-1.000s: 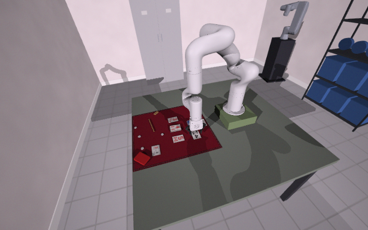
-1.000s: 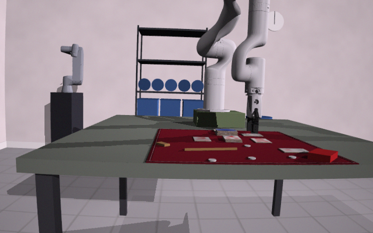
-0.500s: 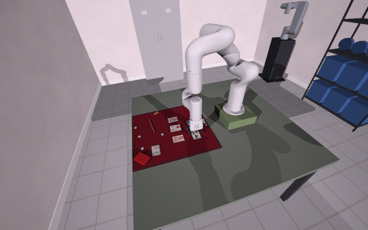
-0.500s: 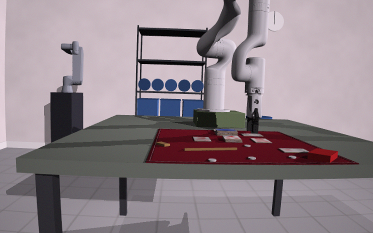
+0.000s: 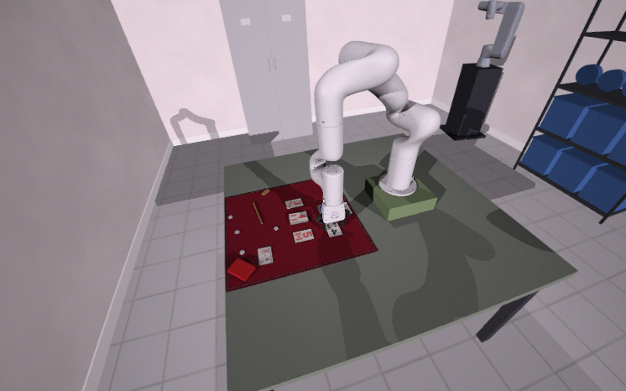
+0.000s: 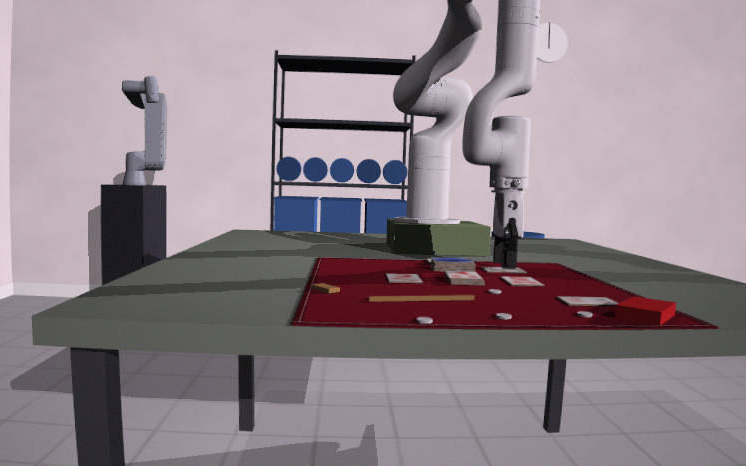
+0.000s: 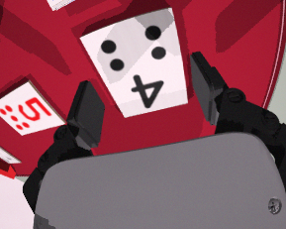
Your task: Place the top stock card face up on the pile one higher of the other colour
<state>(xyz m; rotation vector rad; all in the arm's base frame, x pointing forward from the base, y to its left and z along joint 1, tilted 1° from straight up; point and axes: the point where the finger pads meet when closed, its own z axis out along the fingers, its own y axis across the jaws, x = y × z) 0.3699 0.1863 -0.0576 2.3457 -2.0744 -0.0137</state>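
Now: hand 200 mm short of the red card cloth, 90 mm to the left of it and 40 mm above it. The rest, counted from my hand: red box 410 mm ahead, 170 mm to the left, 10 mm below; wooden stick 370 mm ahead, 170 mm to the right, 20 mm below; face-up card 310 mm ahead, 110 mm to the left, 20 mm below.
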